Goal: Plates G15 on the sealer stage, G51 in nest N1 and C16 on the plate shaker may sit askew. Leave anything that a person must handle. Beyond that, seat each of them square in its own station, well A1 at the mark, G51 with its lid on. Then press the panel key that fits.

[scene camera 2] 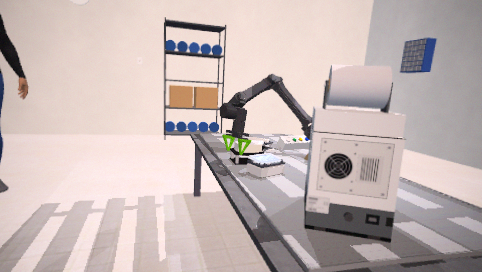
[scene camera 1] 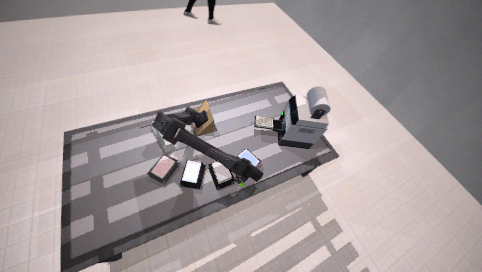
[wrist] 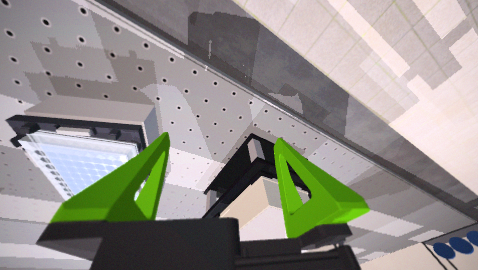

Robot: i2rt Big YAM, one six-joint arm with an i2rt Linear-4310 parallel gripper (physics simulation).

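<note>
My gripper (scene camera 1: 240,184) (scene camera 2: 236,151) (wrist: 225,139) is open and empty, low beside a cream block-like plate (scene camera 1: 223,173) (wrist: 252,205) on a raised black station. One finger overlaps this plate in the wrist view. A clear-topped bluish plate (scene camera 1: 249,157) (scene camera 2: 267,160) (wrist: 85,162) sits on a white box with a black frame and looks turned against that frame. A pale plate (scene camera 1: 264,122) lies on the sealer stage. A white plate (scene camera 1: 192,171) and a reddish plate (scene camera 1: 163,167) sit in black nests. The key panel (scene camera 2: 294,143) has coloured keys. Labels and A1 marks are unreadable.
The sealer (scene camera 1: 303,131) (scene camera 2: 352,170) with its roll (scene camera 1: 318,100) (scene camera 2: 360,86) stands at the table's right end in the first scene view. A brown wedge-shaped object (scene camera 1: 206,120) is beside the arm base. The table edge runs close to the gripper. A person (scene camera 1: 202,10) stands beyond the table.
</note>
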